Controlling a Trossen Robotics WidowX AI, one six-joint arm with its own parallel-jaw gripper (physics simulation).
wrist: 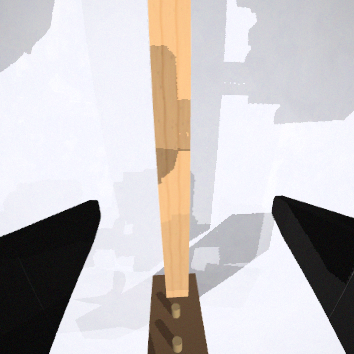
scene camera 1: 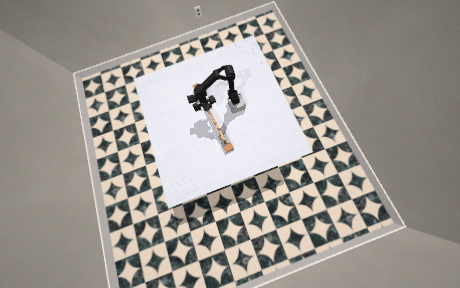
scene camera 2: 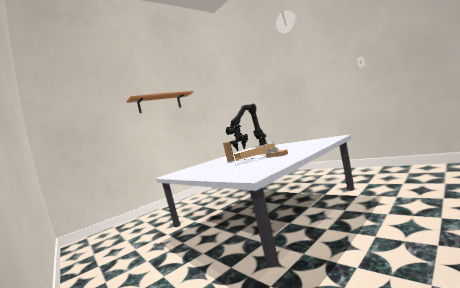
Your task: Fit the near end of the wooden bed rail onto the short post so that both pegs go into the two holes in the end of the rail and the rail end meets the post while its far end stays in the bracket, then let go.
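Pixels of known places: gripper, between the fingertips: [wrist: 187,206] [scene camera 2: 241,150]; arm's base, origin of its link: [scene camera 1: 235,100] [scene camera 2: 263,144].
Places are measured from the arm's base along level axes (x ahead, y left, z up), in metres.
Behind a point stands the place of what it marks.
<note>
The wooden bed rail [scene camera 1: 217,126] {x 0.227, y 0.170, z 0.008 m} [scene camera 2: 257,151] {x 0.242, y 0.141, z -0.024 m} [wrist: 172,120] {x 0.252, y 0.012, z -0.006 m} runs from the bracket [scene camera 2: 272,149] {x 0.219, y 0.300, z -0.010 m} toward the short post [scene camera 2: 228,152] {x 0.301, y -0.167, z 0.006 m} [wrist: 159,337] {x 0.261, y -0.165, z -0.005 m}, sloping down toward the post in scene camera 2. In the wrist view its near end lies low at the foot of the post's face. Two pegs [wrist: 175,310] {x 0.274, y -0.152, z -0.024 m} stick out of that face, uncovered, beyond the rail end; the holes are hidden. The far end is at the bracket beside a wooden block [scene camera 1: 228,147] {x 0.200, y 0.363, z -0.044 m} [scene camera 2: 277,153] {x 0.242, y 0.346, z -0.056 m}. My gripper [scene camera 1: 205,104] {x 0.264, y -0.027, z 0.006 m} [scene camera 2: 239,148] {x 0.264, y -0.027, z 0.006 m} [wrist: 187,206] {x 0.264, y -0.027, z 0.006 m} is wide open and empty, its fingers on either side of the rail, apart from it.
The arm's base [scene camera 1: 237,104] {x -0.002, y 0.040, z 0.002 m} stands on the white table [scene camera 1: 270,135] {x -0.184, y 0.385, z -0.080 m} [scene camera 2: 210,175] {x 0.731, y 0.122, z -0.080 m}, to one side of the rail. The post stands close to the gripper fingers. Shadows of the arm fall across the rail and table. A wooden shelf [scene camera 2: 160,96] hangs on the wall behind.
</note>
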